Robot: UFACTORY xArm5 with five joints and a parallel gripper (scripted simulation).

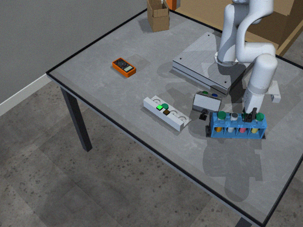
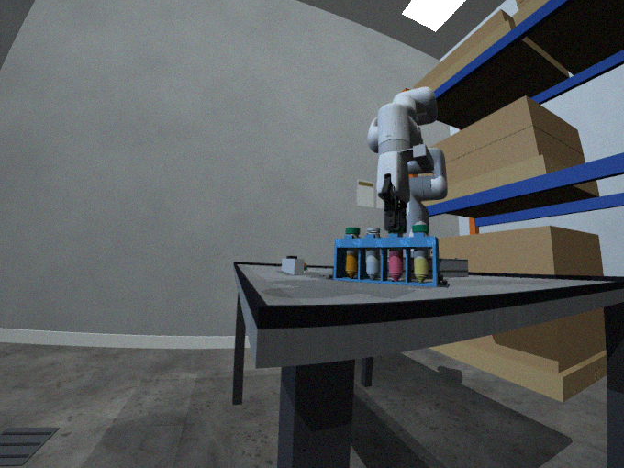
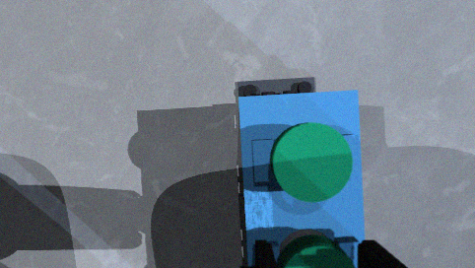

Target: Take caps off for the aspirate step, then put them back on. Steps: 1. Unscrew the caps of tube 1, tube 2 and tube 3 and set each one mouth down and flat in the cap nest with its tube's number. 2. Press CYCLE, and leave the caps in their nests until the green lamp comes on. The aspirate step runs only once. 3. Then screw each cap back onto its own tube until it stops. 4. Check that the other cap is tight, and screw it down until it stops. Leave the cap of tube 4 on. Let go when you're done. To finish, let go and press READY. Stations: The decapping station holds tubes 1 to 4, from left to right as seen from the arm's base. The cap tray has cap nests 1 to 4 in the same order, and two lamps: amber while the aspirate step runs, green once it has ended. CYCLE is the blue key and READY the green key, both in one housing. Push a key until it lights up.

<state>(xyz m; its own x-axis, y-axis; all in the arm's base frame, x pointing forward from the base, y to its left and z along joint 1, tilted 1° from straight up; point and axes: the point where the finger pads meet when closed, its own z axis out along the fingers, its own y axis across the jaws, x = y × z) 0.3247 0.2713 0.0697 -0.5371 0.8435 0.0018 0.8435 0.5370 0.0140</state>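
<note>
Right now my hand is 30 mm short of the threaded neck, 40 mm to the left of it and 10 mm above it. Also, from my hand: green key 50 mm behind, 230 mm to the right, 60 mm below; then blue key 60 mm behind, 180 mm to the right, 60 mm below; then key housing 40 mm behind, 210 mm to the right, 80 mm below.
</note>
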